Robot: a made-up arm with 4 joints. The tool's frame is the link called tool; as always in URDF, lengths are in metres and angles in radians. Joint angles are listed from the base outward.
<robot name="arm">
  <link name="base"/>
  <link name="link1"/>
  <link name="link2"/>
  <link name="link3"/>
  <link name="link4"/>
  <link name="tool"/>
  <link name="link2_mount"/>
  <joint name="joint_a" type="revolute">
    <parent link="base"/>
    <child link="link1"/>
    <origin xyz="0 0 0.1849"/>
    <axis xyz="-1 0 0"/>
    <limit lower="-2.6" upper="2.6"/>
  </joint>
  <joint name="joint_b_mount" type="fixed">
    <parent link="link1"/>
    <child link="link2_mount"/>
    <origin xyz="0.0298 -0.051 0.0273"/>
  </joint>
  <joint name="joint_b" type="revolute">
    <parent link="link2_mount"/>
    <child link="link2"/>
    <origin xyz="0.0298 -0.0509 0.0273"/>
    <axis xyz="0 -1 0"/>
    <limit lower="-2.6" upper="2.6"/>
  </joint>
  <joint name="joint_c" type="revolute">
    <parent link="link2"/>
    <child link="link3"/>
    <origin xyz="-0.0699 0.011 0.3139"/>
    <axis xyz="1 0 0"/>
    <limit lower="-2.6" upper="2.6"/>
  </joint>
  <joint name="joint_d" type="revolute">
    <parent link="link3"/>
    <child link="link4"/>
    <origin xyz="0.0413 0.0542 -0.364"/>
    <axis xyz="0 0 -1"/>
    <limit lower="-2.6" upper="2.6"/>
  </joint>
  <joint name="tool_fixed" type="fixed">
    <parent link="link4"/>
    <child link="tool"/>
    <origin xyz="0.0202 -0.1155 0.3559"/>
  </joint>
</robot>
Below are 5 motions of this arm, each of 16 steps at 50 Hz.
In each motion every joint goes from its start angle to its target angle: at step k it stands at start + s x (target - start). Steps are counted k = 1, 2, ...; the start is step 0. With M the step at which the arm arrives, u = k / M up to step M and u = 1 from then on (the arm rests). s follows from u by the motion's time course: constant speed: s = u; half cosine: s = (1 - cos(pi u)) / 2; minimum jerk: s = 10 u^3 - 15 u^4 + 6 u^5.
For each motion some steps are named. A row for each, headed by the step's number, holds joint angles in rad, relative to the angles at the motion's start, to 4 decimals.
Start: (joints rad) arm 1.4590 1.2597 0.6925 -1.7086
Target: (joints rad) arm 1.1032 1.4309 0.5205 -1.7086
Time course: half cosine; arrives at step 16
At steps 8, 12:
8: -0.1779 0.0856 -0.0860 0.0000
12: -0.3037 0.1461 -0.1468 0.0000

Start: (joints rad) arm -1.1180 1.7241 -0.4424 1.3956
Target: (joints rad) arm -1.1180 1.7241 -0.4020 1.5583
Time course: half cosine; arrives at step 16
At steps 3, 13, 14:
3: 0.0000 0.0000 0.0034 0.0137
13: 0.0000 0.0000 0.0370 0.1490
14: 0.0000 0.0000 0.0389 0.1565

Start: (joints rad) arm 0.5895 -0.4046 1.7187 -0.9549
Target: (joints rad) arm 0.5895 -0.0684 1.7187 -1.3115
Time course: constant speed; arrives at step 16
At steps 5, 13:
5: 0.0000 0.1051 0.0000 -0.1114
13: 0.0000 0.2732 0.0000 -0.2897

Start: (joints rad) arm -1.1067 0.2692 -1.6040 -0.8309
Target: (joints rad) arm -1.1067 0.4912 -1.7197 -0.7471
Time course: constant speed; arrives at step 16
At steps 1, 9, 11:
1: 0.0000 0.0139 -0.0072 0.0052
9: 0.0000 0.1249 -0.0651 0.0471
11: 0.0000 0.1526 -0.0795 0.0576

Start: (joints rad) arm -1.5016 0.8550 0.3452 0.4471
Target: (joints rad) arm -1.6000 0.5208 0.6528 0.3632
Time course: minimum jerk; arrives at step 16
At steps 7, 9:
7: -0.0378 -0.1283 0.1181 -0.0322
9: -0.0606 -0.2059 0.1895 -0.0517

